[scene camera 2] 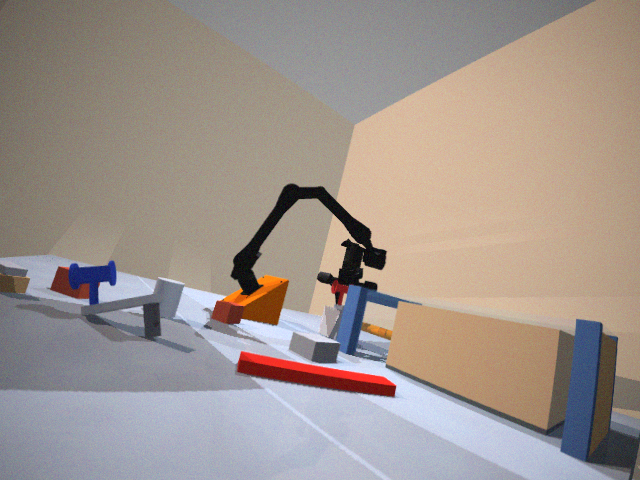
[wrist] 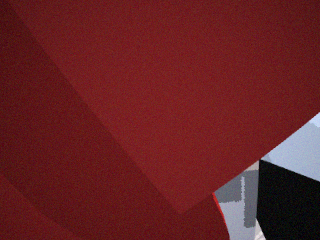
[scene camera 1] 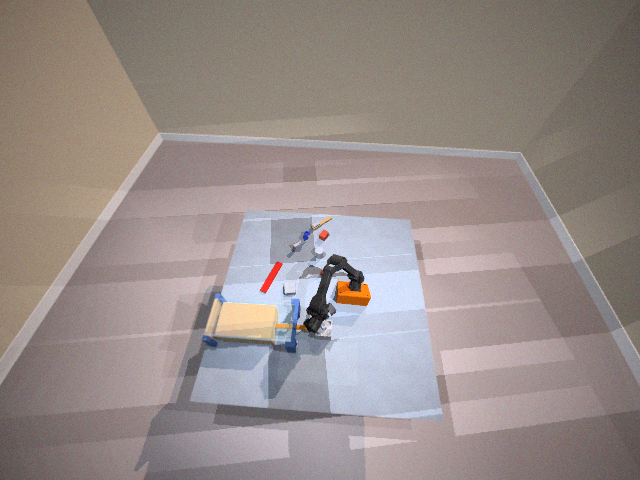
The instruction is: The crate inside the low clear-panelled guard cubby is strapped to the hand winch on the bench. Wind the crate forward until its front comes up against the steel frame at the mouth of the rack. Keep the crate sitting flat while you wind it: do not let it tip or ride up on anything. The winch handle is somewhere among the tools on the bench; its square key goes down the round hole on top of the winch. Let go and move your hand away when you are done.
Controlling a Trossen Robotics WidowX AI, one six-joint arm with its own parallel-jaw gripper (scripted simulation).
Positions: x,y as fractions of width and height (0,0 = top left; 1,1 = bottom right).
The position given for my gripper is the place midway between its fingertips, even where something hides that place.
In view: my gripper (scene camera 2: 0.53,0.64), a grey block (scene camera 2: 0.49,0.72), a red bar (scene camera 2: 0.39,0.76), a winch handle (scene camera 2: 0.24,0.63) and a red knob (wrist: 0.37,0.50).
The wrist view does not show the grey block: it is out of frame. The wrist view does not show the red bar: it is out of frame.
